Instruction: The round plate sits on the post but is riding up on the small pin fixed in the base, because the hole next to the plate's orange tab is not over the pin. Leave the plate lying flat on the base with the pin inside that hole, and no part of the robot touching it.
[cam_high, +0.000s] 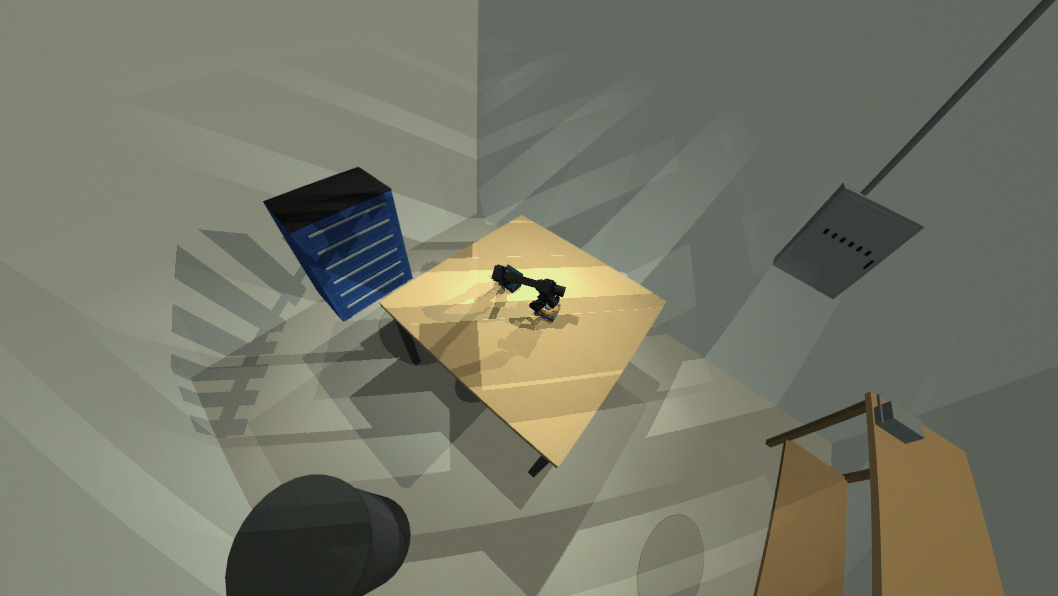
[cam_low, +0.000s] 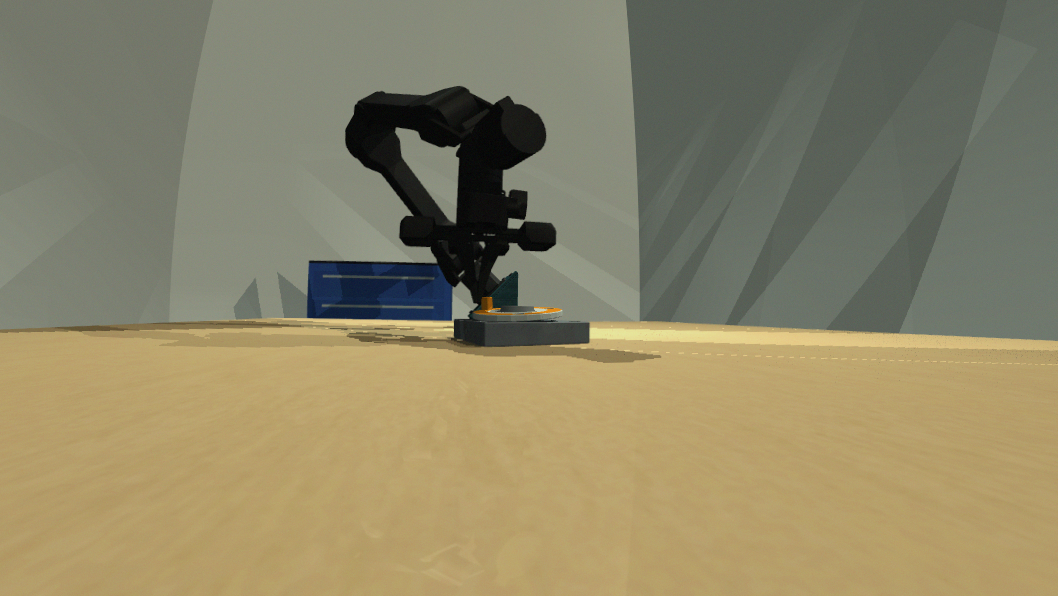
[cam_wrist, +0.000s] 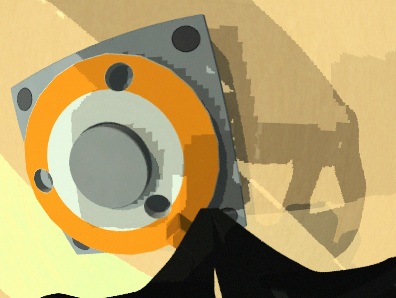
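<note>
The round plate is 10 mm ahead of my gripper tip, 30 mm to the left of it and 10 mm below it. Also, from my gripper tip: base 30 mm ahead, 40 mm to the left, 20 mm below.
</note>
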